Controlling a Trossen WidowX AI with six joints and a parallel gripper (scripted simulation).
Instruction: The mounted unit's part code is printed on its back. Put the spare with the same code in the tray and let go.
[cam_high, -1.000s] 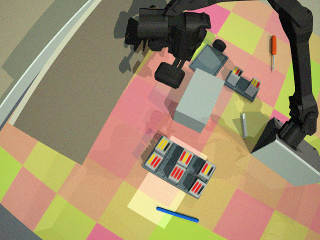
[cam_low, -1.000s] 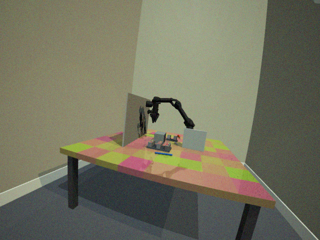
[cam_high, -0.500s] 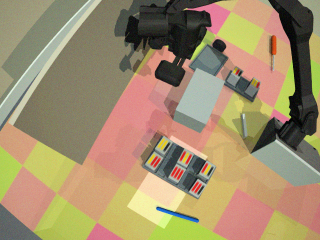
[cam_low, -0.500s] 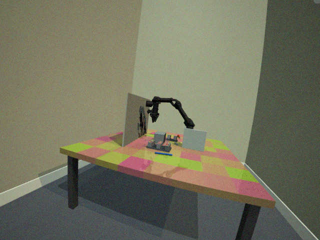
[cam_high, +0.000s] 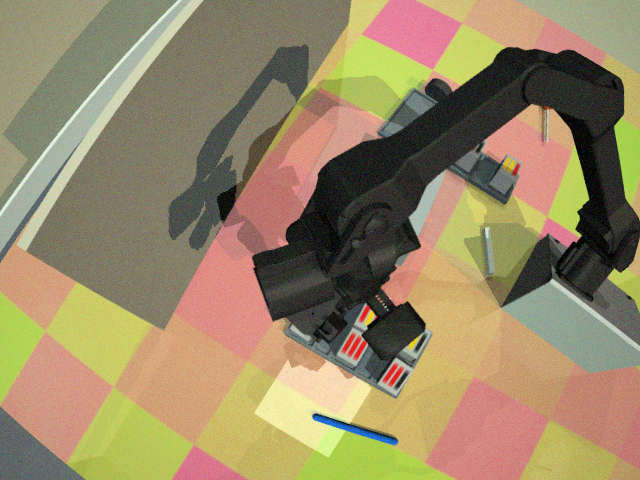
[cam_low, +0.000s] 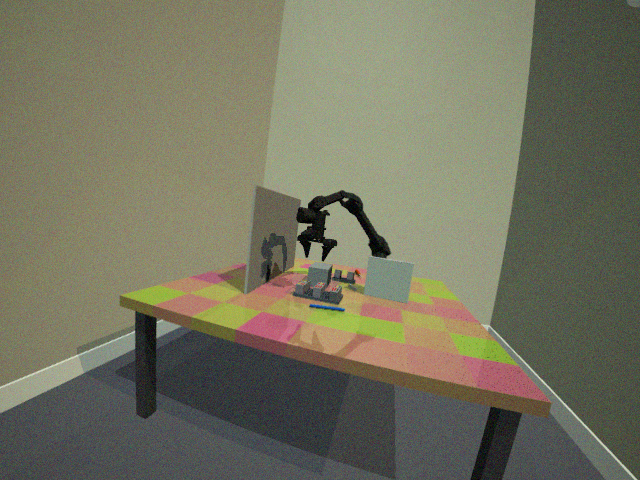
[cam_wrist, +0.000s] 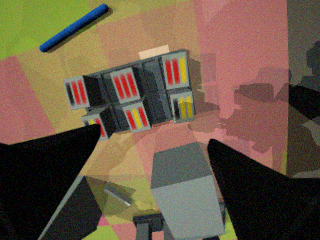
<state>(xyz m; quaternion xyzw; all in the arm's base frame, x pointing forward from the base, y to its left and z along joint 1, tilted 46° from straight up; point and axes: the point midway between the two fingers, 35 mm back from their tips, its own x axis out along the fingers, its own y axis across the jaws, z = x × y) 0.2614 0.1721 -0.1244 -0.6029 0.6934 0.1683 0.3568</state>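
Now: the spare 40 mm behind my gripper tip, 30 mm to the left of it and 120 mm below it. From my gripper tip the other things lie so: grey tray: 80 mm ahead, 370 mm to the right, 160 mm below; upright panel: 280 mm ahead, 160 mm to the right, 60 mm above; blue stick: 120 mm behind, 130 mm to the left, 160 mm below.
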